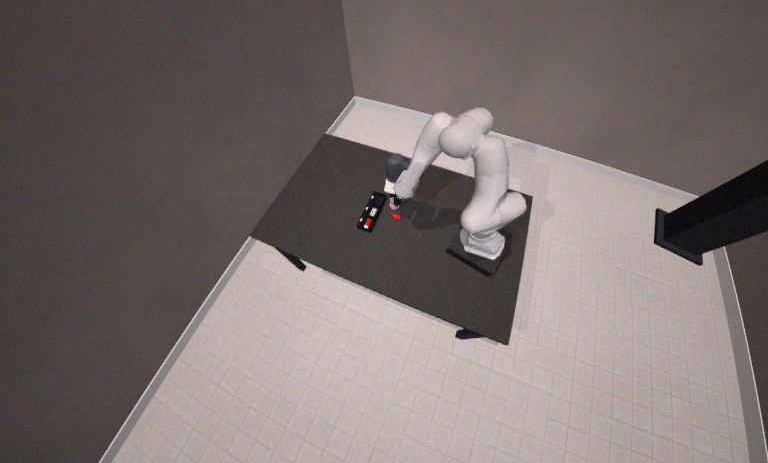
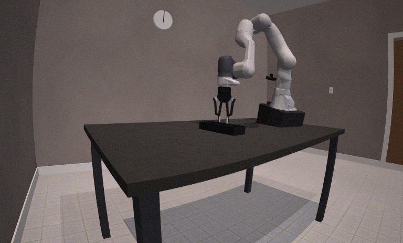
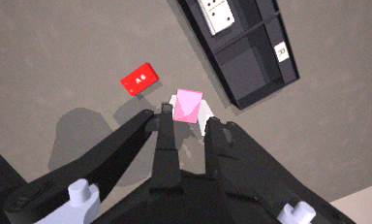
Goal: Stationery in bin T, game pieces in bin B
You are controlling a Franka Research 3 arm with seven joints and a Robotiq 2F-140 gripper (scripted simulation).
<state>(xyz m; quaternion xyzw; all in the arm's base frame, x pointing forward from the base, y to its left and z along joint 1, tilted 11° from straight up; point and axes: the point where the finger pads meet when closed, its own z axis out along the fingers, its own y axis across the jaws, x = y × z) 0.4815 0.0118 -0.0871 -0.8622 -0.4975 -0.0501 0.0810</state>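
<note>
My hand is 6 cm short of the red-and-white eraser, 20 cm to the right of it and 2 cm above it. Round my hand: pink block 3 cm below; then black bin row 9 cm ahead, 11 cm to the left, 1 cm below.
</note>
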